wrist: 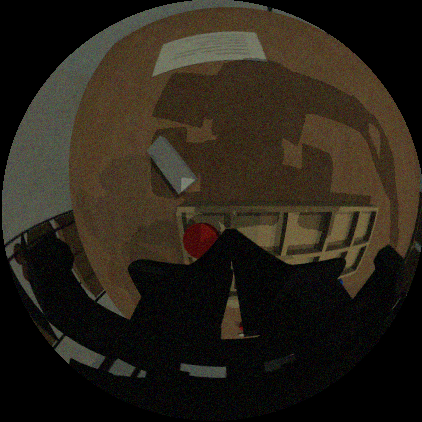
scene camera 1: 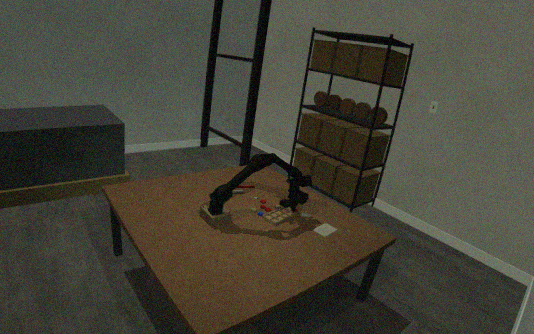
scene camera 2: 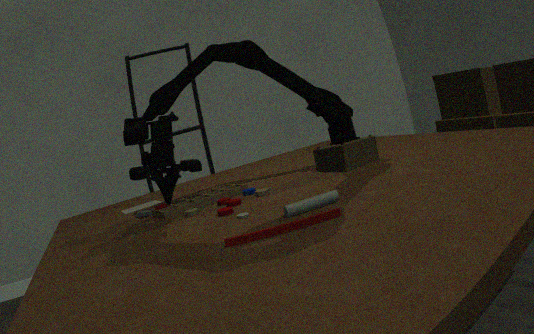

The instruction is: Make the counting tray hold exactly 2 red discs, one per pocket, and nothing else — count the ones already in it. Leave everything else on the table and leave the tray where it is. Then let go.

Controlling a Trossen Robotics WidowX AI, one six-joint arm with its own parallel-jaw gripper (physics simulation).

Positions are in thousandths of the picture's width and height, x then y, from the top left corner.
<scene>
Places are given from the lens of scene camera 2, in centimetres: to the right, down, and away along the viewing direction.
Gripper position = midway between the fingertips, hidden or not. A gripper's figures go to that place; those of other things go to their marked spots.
gripper (scene camera 2: 316,612): -24, 9, 90
long red bar (scene camera 2: 533,684): 2, 9, 54
</scene>
